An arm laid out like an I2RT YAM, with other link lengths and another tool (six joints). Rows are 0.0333 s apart.
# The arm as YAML. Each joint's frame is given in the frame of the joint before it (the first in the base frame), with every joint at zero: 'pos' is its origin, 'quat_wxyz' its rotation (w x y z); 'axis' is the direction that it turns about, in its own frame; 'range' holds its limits. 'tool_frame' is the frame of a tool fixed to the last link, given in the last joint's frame.
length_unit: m
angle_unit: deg
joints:
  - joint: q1
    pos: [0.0, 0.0, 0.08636]
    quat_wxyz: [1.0, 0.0, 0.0, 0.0]
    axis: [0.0, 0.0, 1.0]
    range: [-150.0, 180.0]
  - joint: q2
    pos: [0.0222, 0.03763, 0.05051]
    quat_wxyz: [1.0, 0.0, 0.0, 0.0]
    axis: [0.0, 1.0, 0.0]
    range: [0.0, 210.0]
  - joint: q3
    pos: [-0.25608, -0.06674, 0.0]
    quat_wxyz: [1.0, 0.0, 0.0, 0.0]
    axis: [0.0, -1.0, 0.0]
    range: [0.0, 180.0]
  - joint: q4
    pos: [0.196, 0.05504, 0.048]
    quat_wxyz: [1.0, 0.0, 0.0, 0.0]
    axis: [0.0, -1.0, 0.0]
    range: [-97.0, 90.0]
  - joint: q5
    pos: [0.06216, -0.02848, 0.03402]
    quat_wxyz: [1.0, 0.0, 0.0, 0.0]
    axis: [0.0, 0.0, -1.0]
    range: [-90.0, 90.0]
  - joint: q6
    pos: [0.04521, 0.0, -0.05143]
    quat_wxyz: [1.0, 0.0, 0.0, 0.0]
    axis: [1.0, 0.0, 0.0]
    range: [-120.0, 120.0]
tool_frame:
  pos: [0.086, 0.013, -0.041]
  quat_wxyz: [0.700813, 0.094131, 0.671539, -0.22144]
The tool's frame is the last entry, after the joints.
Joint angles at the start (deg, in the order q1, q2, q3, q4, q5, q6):
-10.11 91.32 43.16 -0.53 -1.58 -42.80
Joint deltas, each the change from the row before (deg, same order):
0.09 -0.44 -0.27 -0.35 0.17 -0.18
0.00 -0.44 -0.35 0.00 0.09 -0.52
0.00 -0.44 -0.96 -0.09 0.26 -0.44
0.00 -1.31 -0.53 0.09 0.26 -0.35
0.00 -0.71 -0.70 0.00 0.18 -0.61
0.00 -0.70 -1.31 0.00 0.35 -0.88
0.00 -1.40 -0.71 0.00 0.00 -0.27
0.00 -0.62 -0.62 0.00 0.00 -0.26
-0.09 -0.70 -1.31 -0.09 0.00 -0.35
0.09 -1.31 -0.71 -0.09 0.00 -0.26
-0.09 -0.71 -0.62 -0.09 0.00 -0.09
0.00 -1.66 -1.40 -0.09 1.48 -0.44
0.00 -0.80 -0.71 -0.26 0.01 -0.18
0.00 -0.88 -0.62 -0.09 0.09 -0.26
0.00 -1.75 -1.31 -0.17 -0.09 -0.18
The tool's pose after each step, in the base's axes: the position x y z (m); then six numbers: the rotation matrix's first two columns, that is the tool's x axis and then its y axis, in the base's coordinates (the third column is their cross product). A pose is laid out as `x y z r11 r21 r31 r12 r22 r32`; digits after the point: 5 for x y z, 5 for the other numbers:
0.27073 -0.06587 0.09644 -0.56751 -0.71663 -0.40543 -0.16781 0.58274 -0.79514
0.26927 -0.06617 0.09698 -0.56313 -0.72287 -0.40043 -0.17076 0.57589 -0.79949
0.26430 -0.06620 0.09472 -0.56573 -0.72704 -0.38905 -0.18182 0.57019 -0.80114
0.26269 -0.06676 0.09835 -0.55919 -0.73184 -0.38951 -0.17167 0.56187 -0.80922
0.25959 -0.06705 0.09848 -0.55537 -0.73871 -0.38192 -0.17604 0.55328 -0.81418
0.25333 -0.06735 0.09594 -0.55460 -0.74763 -0.36534 -0.19071 0.54157 -0.81874
0.25072 -0.06707 0.09868 -0.54779 -0.75147 -0.36772 -0.18331 0.53667 -0.82364
0.24804 -0.06677 0.09853 -0.54542 -0.75441 -0.36521 -0.18554 0.53359 -0.82514
0.24155 -0.06626 0.09550 -0.54772 -0.75673 -0.35688 -0.19763 0.53150 -0.82368
0.23872 -0.06553 0.09746 -0.54098 -0.76105 -0.35797 -0.19345 0.52681 -0.82768
0.23570 -0.06545 0.09735 -0.54134 -0.76121 -0.35710 -0.19338 0.52604 -0.82818
0.22860 -0.06791 0.09784 -0.55049 -0.76354 -0.33758 -0.18871 0.50771 -0.84061
0.22479 -0.06738 0.09731 -0.54991 -0.76533 -0.33447 -0.19268 0.50590 -0.84080
0.22199 -0.06725 0.09772 -0.54741 -0.76816 -0.33207 -0.19211 0.50155 -0.84353
0.21620 -0.06613 0.09787 -0.54333 -0.77058 -0.33316 -0.19009 0.49946 -0.84523

